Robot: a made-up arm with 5 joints.
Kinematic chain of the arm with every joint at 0, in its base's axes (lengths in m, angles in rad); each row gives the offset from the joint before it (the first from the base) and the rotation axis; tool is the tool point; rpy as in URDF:
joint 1: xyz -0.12 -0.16 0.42 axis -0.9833 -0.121 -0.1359
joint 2: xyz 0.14 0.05 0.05 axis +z
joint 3: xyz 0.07 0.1 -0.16 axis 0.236 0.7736 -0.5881
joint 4: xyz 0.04 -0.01 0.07 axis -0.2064 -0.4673 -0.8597
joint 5: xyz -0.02 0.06 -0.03 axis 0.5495 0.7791 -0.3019
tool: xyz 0.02 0.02 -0.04 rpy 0 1.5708 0
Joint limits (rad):
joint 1: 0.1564..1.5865
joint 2: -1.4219..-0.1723
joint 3: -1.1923..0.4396
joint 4: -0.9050..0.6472
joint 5: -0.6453..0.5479
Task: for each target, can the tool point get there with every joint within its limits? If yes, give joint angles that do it. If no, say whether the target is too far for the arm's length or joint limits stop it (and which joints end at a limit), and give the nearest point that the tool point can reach.
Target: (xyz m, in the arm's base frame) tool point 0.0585 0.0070 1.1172
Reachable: no: too far | nearest point 0.1406 -0.2572 0.5960 | short by 0.590 m
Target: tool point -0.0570 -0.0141 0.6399
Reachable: no: joint limits stop it (at a limit: joint 1, joint 2, joint 4, joint 5) | nearest point 0.1474 -0.2504 0.5931 | short by 0.316 m
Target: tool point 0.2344 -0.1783 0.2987
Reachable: yes | joints 0.8328 -0.5620 -0.0102 0.1681 0.0371
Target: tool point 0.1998 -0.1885 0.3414
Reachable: yes | joints 0.7919 -1.0857 0.0294 -0.6215 -0.1149
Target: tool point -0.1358 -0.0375 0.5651
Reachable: no: joint limits stop it (at a limit: joint 1, joint 2, joint 4, joint 5) | nearest point 0.0628 0.0126 0.3246 | short by 0.316 m
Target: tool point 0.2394 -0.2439 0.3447
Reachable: yes | joints 1.3025 -0.4233 0.0730 0.2716 -0.5218
